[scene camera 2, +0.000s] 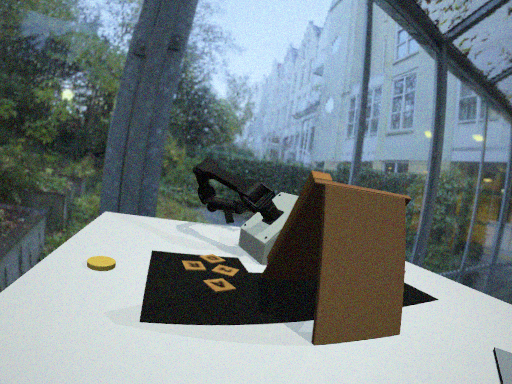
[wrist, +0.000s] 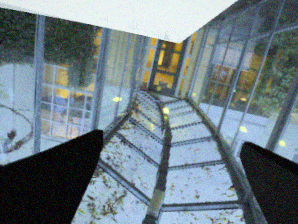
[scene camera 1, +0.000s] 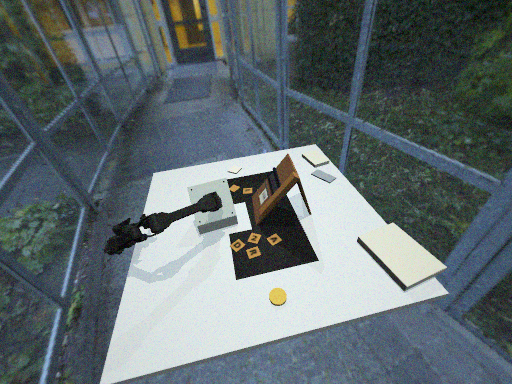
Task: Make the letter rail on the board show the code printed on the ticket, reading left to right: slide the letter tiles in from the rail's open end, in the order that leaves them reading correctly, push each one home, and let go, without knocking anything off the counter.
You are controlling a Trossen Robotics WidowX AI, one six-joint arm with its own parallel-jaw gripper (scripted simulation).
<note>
My gripper [wrist: 172,143] is open, holding nothing. I also see a brown board [scene camera 2: 350,239] and a black mat [scene camera 2: 173,295].
The brown board is seen too in scene camera 1 [scene camera 1: 282,179]. The black mat is seen too in scene camera 1 [scene camera 1: 295,249].
</note>
